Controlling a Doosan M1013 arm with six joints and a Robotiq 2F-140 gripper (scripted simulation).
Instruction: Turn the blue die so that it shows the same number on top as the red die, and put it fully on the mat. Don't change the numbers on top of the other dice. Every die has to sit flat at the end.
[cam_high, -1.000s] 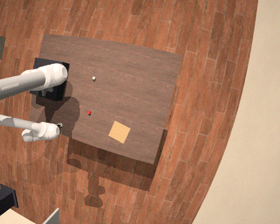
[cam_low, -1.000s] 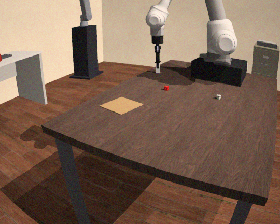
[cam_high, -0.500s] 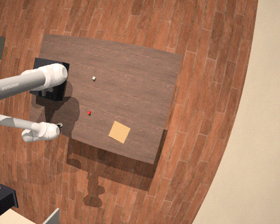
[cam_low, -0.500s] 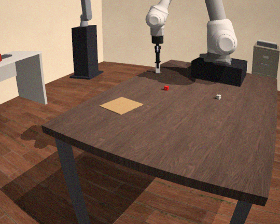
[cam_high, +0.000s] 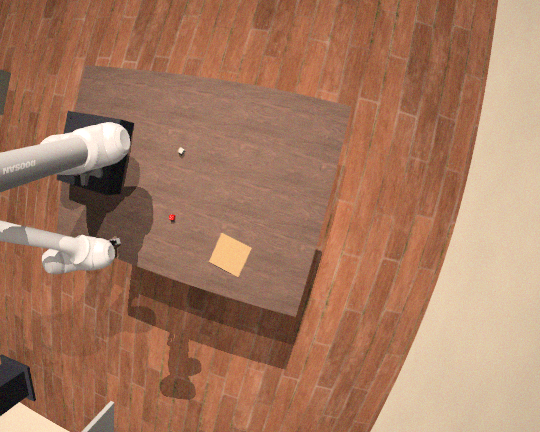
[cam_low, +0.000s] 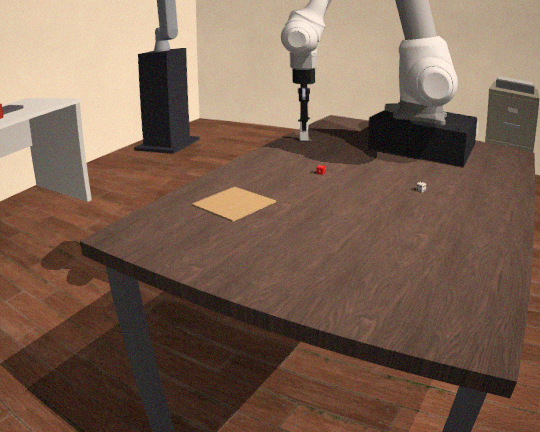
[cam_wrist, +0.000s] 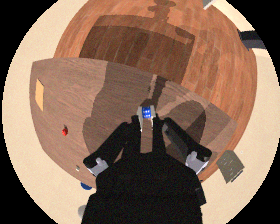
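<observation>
The tan mat is 56 cm ahead of my hand, 2 cm to the left of it and 4 cm below it. Also, from my hand: blue die 3 cm below; then white die 32 cm ahead, 43 cm to the left, 3 cm below; then red die 30 cm ahead, 15 cm to the left, 3 cm below.
</observation>
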